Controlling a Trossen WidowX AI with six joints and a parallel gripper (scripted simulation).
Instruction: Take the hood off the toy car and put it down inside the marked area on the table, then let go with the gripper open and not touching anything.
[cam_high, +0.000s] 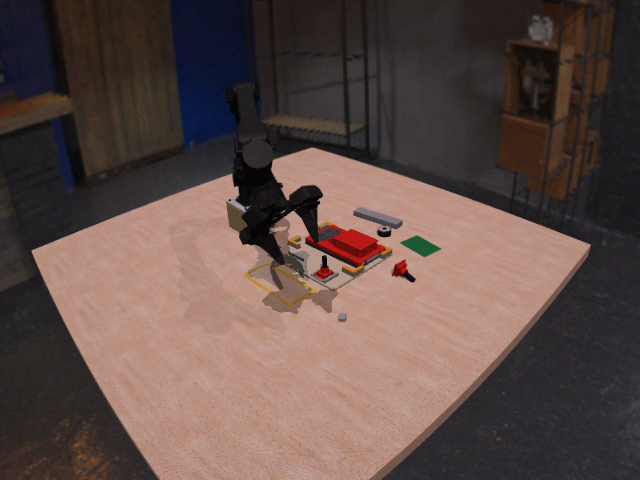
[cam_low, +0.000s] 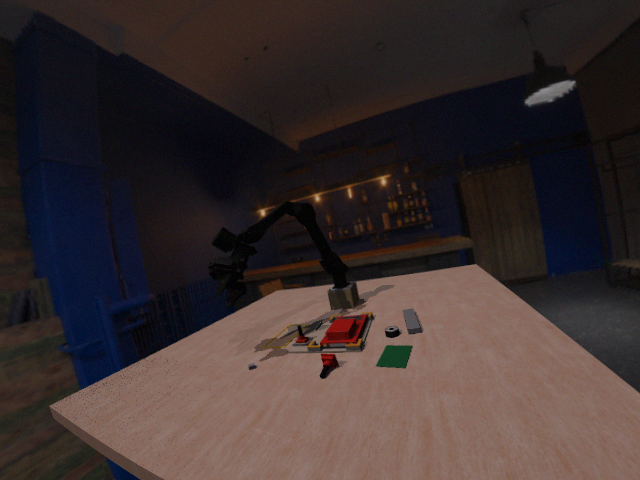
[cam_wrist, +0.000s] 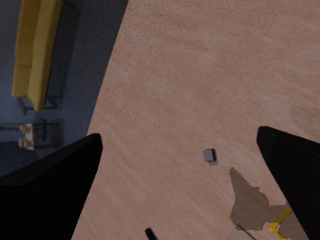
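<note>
Now: the red hood 16 cm behind my gripper tip, 29 cm to the left of it and 15 cm below it. Also, from my gripper tip: beige baseplate 20 cm behind, 25 cm to the left, 18 cm below; then black wheel 20 cm behind, 43 cm to the left, 18 cm below; then green plate 8 cm behind, 46 cm to the left, 19 cm below.
</note>
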